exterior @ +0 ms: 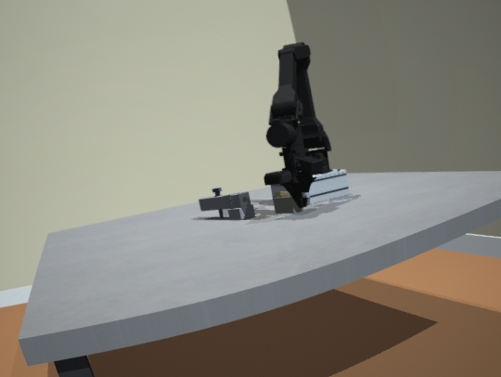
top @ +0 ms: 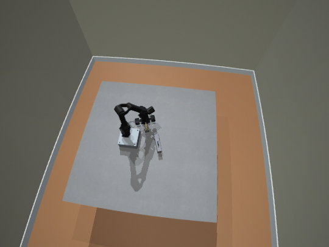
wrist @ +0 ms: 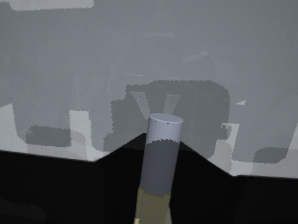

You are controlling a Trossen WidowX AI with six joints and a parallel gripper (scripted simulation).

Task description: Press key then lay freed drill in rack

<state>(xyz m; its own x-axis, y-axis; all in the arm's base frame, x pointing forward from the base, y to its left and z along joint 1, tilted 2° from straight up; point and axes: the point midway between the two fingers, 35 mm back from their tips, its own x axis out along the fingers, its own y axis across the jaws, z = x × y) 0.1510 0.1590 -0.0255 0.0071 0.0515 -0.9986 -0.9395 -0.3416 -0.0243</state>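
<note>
My gripper tip is 4 cm to the left of the drill, 4 cm below it and 1 cm short of it. Also, from my gripper tip: dark blue key 20 cm to the right, 15 cm ahead, 4 cm above; then rack 5 cm to the right, 1 cm ahead, 1 cm above.
</note>
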